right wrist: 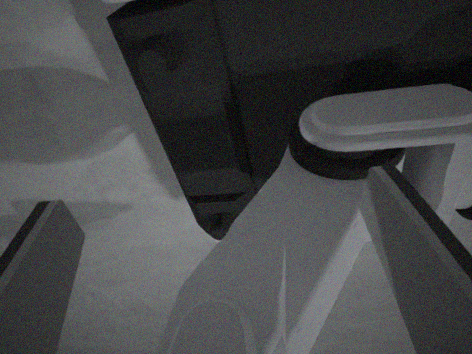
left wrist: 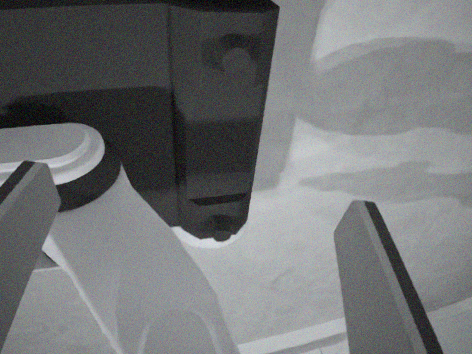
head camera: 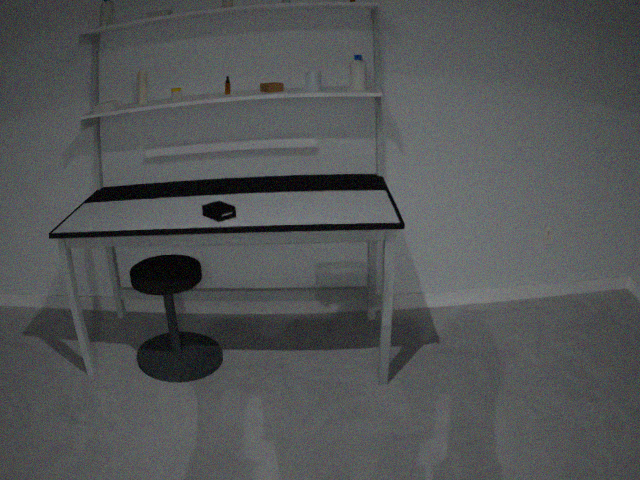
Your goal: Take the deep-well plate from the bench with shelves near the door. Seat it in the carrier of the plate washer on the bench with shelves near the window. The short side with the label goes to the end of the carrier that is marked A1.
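Places are measured from the robot's base along level axes (x ahead, y left, z up), in metres.
Pixels of known places: left gripper, between the fingertips: (left wrist: 201, 200); right gripper, between the fingertips: (right wrist: 218, 203).
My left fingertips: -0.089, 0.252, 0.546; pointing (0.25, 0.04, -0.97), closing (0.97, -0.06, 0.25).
Behind a point stands the place of what it marks, as x, y, z.
A small black block-shaped plate (head camera: 218, 210) @(2.037, 0.501, 0.803) with a light label on its right front side lies on the white top of a bench with shelves (head camera: 310, 209) @(2.160, 0.151, 0.764), a little left of the middle and near the front edge. It looks like the deep-well plate. The plate washer does not show in the head view. My left gripper (left wrist: 201, 200) @(-0.089, 0.252, 0.546) is open, with its fingers wide apart and nothing between them. My right gripper (right wrist: 218, 203) @(-0.142, -0.228, 0.537) is open in the same way. Both hang beside my own dark base, far from the plate.
A round black stool (head camera: 165, 273) @(2.145, 0.803, 0.484) stands at the bench's front left. Two shelves above the bench hold things: an orange-brown box (head camera: 271, 87) @(2.517, 0.342, 1.245), a small amber bottle (head camera: 227, 86) @(2.556, 0.559, 1.261), a yellow-capped jar (head camera: 176, 94) and a blue-capped bottle (head camera: 357, 74) @(2.585, -0.051, 1.298). A plain wall (head camera: 506, 155) @(2.849, -0.875, 0.873) is on the right.
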